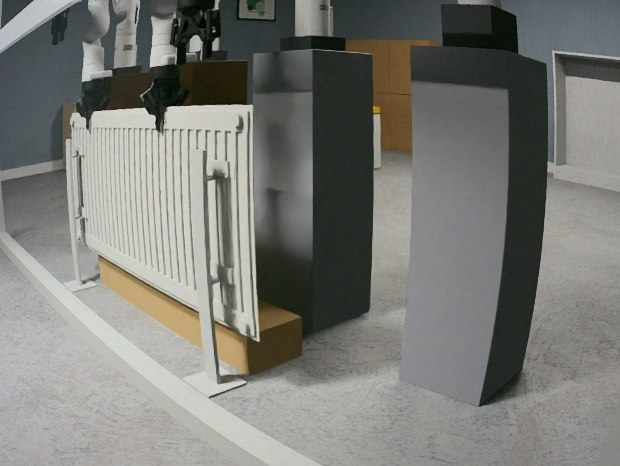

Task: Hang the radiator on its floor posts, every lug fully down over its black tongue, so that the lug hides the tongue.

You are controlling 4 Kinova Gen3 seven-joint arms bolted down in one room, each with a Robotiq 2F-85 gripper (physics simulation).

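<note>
The white ribbed radiator [246, 200] stands upright behind a near white floor post [199, 240] and a far one [73, 210]. On its near end show an upper lug [220, 169] and a lower lug [226, 275], level with small dark tongue parts at the post; seating cannot be made out. A gripper at left [89, 122] and one at centre [159, 122] point down at the radiator's top edge, one finger of each over the ribbed face; their far fingers are hidden. A higher gripper [194, 59] hangs with fingers apart, above the radiator. Another gripper [58, 41] is small at far upper left.
A long tan block [150, 295] lies under the radiator; contact cannot be told. A dark pedestal [340, 175] stands close behind the radiator's near end, a grey pedestal [456, 225] farther right. A white rail [120, 360] crosses the foreground. A brown box [220, 80] stands behind.
</note>
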